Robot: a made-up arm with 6 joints.
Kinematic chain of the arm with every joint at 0, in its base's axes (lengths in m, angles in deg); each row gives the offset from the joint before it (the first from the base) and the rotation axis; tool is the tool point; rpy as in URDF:
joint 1: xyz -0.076 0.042 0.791 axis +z
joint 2: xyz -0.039 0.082 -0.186 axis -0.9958 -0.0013 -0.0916
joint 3: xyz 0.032 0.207 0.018 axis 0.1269 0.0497 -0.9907
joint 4: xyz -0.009 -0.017 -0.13 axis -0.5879 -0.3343 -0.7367
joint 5: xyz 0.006 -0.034 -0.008 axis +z
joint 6: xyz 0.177 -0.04 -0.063 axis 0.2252 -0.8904 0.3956
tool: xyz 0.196 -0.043 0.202 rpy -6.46 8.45 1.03
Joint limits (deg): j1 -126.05..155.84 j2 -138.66..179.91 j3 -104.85..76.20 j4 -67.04..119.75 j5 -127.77..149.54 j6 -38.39..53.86
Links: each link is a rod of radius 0.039 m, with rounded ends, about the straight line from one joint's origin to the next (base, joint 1, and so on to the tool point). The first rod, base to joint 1, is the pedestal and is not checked.
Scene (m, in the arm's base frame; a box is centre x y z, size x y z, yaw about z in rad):
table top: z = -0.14
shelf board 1: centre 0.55 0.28 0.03 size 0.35 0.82 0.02 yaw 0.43
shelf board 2: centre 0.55 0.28 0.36 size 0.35 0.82 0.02 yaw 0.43
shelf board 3: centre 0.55 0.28 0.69 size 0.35 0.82 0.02 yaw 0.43
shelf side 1: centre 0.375 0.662 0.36 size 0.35 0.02 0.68 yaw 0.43
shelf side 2: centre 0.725 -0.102 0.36 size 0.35 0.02 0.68 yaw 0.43
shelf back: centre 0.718 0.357 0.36 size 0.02 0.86 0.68 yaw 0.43
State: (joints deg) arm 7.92 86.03 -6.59 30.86 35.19 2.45
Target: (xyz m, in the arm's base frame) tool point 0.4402 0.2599 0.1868
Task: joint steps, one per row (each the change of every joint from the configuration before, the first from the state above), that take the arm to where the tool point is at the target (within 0.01 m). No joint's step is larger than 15 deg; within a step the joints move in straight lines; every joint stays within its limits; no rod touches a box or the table.
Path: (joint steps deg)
1: -12.66 -13.64 -12.83 -8.34 -2.12 -10.21
2: -12.67 -13.64 -12.82 -8.34 -2.13 -10.21
3: -12.66 -13.63 -12.83 -8.33 -2.12 -10.21
4: -12.67 -13.64 -12.82 -8.34 -2.13 -10.21

